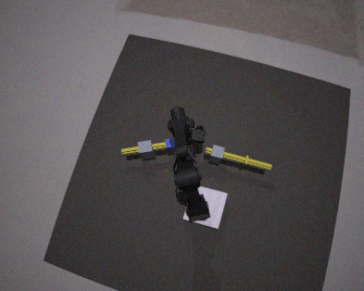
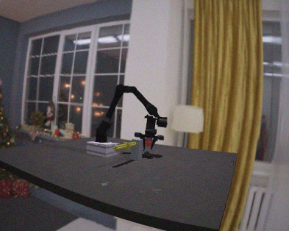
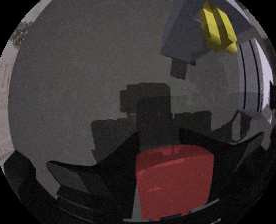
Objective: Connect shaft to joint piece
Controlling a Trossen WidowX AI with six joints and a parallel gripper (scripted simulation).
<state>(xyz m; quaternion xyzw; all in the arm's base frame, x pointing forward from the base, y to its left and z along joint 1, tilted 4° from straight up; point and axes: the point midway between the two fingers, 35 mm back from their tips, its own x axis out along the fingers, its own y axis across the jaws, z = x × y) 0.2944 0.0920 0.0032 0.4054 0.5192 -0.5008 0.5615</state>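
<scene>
Right now the red joint piece is 20 mm to the left of my gripper tip and 40 mm above it.
</scene>
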